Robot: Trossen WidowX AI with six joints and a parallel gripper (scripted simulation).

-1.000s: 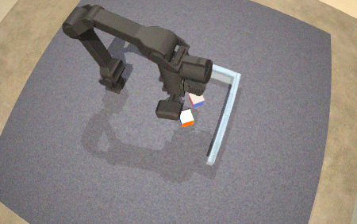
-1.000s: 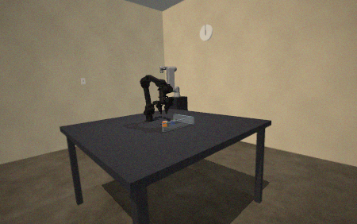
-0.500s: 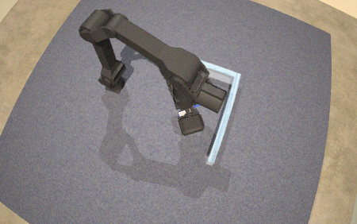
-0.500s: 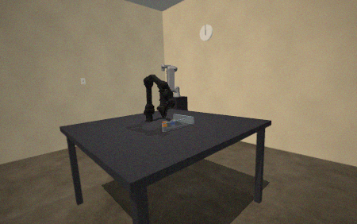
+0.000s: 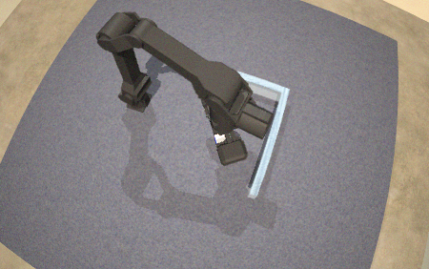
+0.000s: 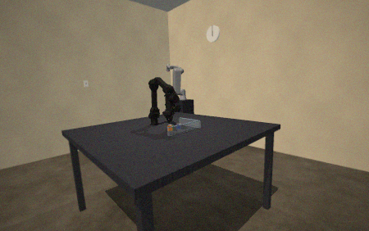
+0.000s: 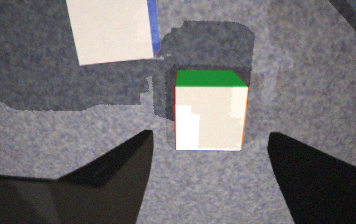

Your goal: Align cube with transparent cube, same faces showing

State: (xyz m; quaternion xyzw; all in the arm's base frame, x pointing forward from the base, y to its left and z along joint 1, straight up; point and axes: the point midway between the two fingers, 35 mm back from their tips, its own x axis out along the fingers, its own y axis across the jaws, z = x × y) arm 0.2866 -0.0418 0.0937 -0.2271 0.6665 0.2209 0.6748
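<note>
My gripper is now 10 mm short of the transparent cube, 70 mm to the right of it and 70 mm above it. The rest, counted from my hand: long pale blue bar (120 mm ahead, 40 mm to the left, 50 mm below).
</note>
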